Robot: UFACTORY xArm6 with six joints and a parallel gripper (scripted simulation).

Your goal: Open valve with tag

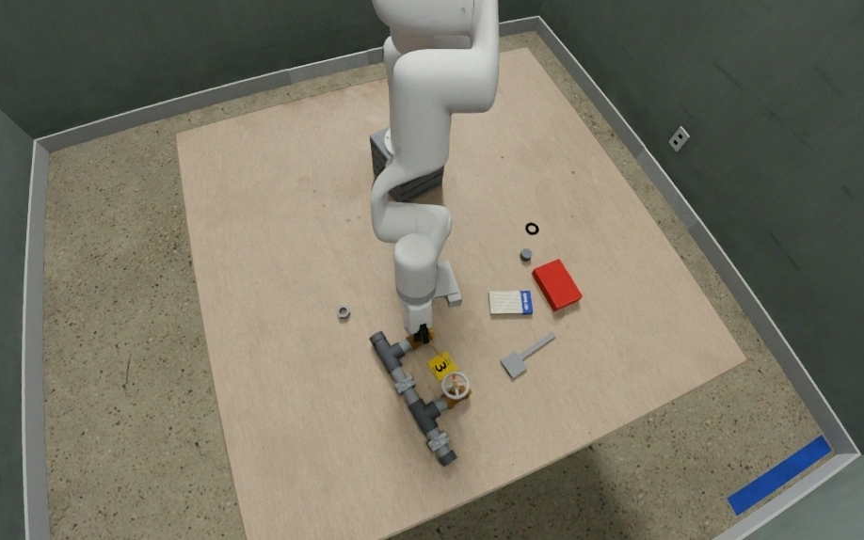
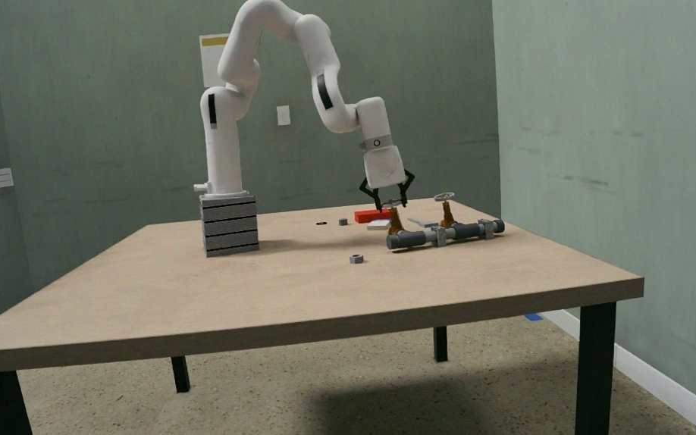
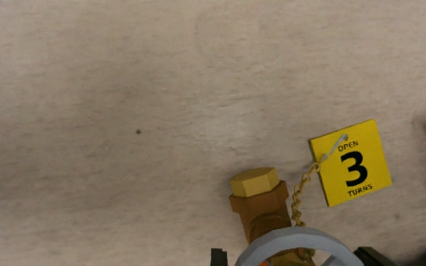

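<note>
The yellow tag lies 11 cm below my hand, 9 cm ahead of it and 4 cm to the left of it. Also, from my hand: grey scraper 22 cm to the left, 16 cm ahead, 11 cm below; white card 26 cm to the left, 10 cm below, 3 cm ahead; red block 39 cm to the left, 10 cm below, 4 cm ahead.
</note>
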